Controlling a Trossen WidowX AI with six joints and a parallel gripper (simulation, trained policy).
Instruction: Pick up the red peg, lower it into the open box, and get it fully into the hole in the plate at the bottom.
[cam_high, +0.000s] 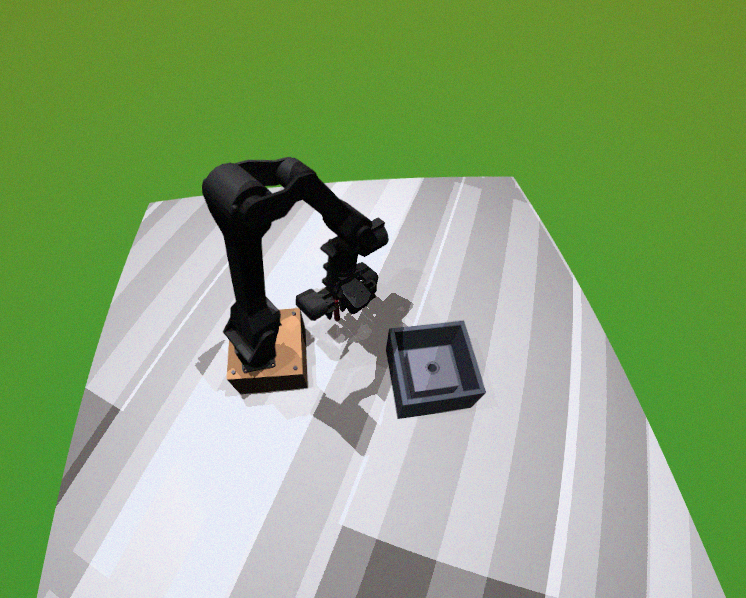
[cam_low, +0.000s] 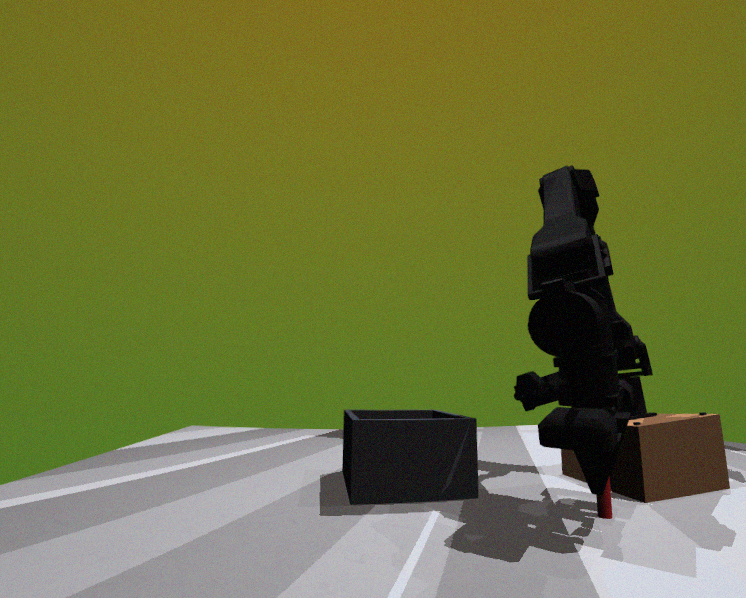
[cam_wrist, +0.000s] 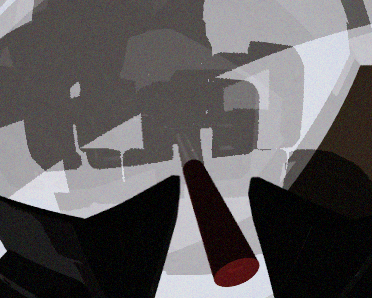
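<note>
My gripper tip is now 160 mm short of the grey plate, 190 mm to the left of it and 20 mm below it. From my gripper tip the other things lie so: red peg 10 mm to the left, 10 mm above; dark box 160 mm ahead, 190 mm to the right.
</note>
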